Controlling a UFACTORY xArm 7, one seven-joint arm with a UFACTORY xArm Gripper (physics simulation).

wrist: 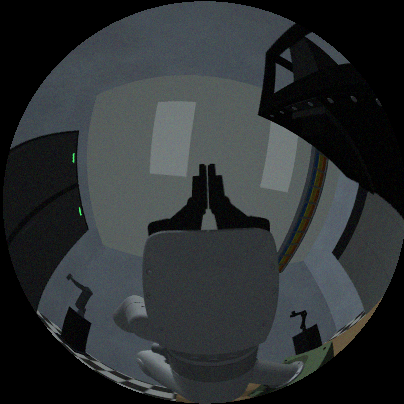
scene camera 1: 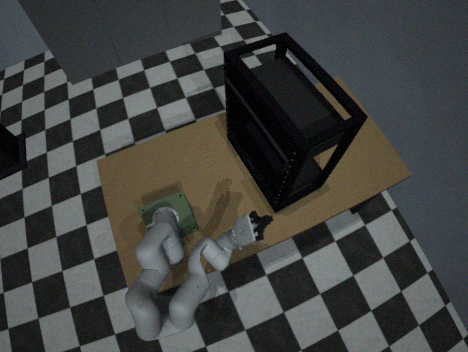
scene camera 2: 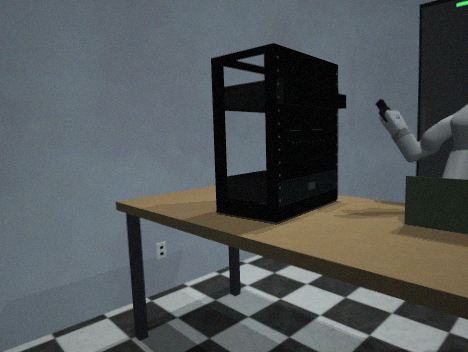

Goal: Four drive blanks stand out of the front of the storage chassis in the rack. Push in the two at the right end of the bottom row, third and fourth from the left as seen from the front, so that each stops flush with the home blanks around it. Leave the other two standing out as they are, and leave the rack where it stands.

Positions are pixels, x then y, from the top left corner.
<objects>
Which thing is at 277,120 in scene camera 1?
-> A black rack.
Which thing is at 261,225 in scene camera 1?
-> My gripper.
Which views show the black rack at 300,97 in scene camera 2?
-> The wrist view, scene camera 1 and scene camera 2: all of them.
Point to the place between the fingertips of my gripper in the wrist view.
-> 206,172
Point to a black rack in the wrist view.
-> At 319,106
</objects>
